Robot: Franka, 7 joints.
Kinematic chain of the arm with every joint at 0, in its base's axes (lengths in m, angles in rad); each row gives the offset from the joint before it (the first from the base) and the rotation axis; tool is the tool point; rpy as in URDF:
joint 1: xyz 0 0 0.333 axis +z
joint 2: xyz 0 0 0 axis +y
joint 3: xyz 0 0 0.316 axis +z
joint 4: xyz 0.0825 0 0 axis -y
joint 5: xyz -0.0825 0 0.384 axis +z
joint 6: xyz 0 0 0 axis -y
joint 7: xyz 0.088 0 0 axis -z
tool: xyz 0 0 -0.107 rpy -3.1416 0 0
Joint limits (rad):
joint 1: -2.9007..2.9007
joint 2: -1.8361..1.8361
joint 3: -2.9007..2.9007
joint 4: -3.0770..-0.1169
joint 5: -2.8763..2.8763
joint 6: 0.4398..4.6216
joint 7: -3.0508..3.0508
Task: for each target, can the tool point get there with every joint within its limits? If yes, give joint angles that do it. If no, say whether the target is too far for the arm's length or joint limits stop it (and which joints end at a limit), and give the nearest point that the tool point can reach.
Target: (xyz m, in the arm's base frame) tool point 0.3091 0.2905 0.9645
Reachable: yes | joints -1.5805 -1.1700 0.5889 -1.2453 -0.1054 2.1240 -0.5365
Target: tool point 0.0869 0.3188 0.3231
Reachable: yes | joints 0.1885 -1.5060 1.3461 -2.8310 1.1905 1.9088 -0.0159
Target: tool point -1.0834 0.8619 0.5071
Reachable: no: too far | nearest point -0.6661 0.5299 0.4400 | short by 0.537 m
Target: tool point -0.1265 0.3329 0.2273
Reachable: yes | joints 0.6364 0.6659 1.5262 -2.7950 -1.9677 1.0716 -1.3520
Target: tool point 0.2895 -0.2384 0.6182
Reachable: yes | joints 0.0683 -0.8039 -0.4159 -2.3478 2.0377 3.1179 2.4294
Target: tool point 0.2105 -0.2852 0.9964
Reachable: yes | joints 1.5622 -0.6273 -0.3948 -0.5191 -1.4382 1.0664 0.2683
